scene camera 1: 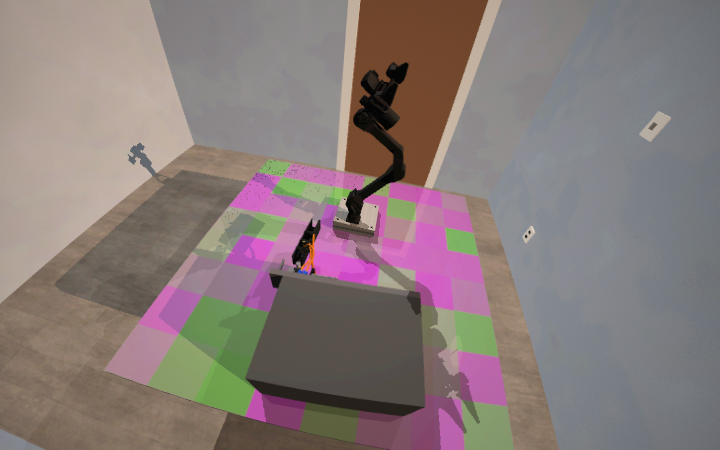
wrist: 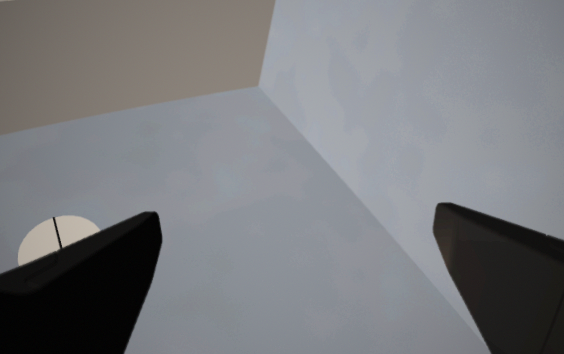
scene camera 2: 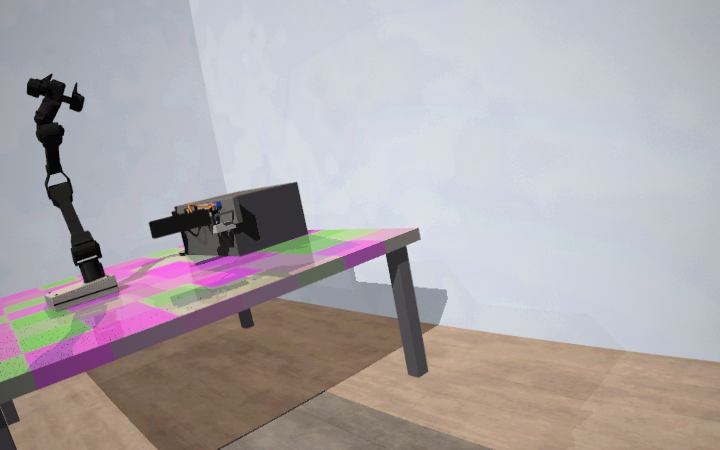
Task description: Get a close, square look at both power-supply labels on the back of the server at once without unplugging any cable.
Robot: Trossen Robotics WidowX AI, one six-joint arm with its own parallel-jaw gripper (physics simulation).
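Places are measured from the arm's base along level axes (x right, y ahead, z up), in millimetres.
Pixels of known places: gripper, between the fingertips: (scene camera 1: 402, 73) (wrist: 298, 222) (scene camera 2: 64, 78); arm's base, origin of its link: (scene camera 1: 353, 218) (scene camera 2: 94, 279).
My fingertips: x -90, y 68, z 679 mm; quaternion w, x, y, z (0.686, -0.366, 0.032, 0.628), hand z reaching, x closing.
Note:
For each thing: its top centre in the pictures, then the offset to it from my fingertips. "spot": a spot on its surface instead.
- blue connector, a spot on its surface: (scene camera 2: 218, 204) spot: dx +197, dy +384, dz -536 mm
- long black bracket, a spot on its surface: (scene camera 2: 180, 223) spot: dx +240, dy +217, dz -564 mm
The server (scene camera 1: 345, 344) (scene camera 2: 273, 214) is a large dark grey box lying on the table. Its back faces the arm's base. Orange cables (scene camera 1: 311, 252) (scene camera 2: 199, 206) and a blue connector (scene camera 2: 218, 204) are at one side of that back, beside a long black bracket (scene camera 1: 303, 246) (scene camera 2: 180, 223) that sticks out from it. The power-supply labels cannot be made out in any view. My gripper (scene camera 1: 388, 70) (scene camera 2: 63, 80) (wrist: 298, 222) is open and empty, high above the table and well apart from the server. It points upward, and the wrist view shows walls and ceiling between its fingers.
The arm's pale base plate (scene camera 1: 365, 213) (scene camera 2: 82, 292) stands on the magenta and green checked table (scene camera 1: 435, 265) (scene camera 2: 366, 257), behind the server in scene camera 1. A brown door (scene camera 1: 419, 37) is behind the arm. A round pale disc (wrist: 52, 240) shows beyond the left finger.

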